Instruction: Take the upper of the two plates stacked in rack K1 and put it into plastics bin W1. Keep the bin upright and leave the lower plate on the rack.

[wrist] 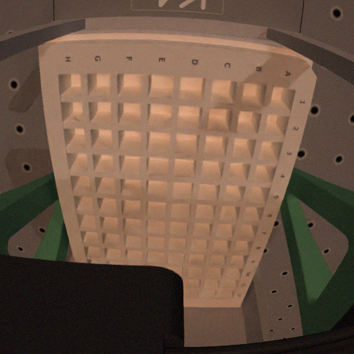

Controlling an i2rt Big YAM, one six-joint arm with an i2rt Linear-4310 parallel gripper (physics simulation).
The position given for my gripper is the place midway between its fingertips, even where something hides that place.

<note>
In view: my gripper (177, 176) and a plate (171, 149).
</note>
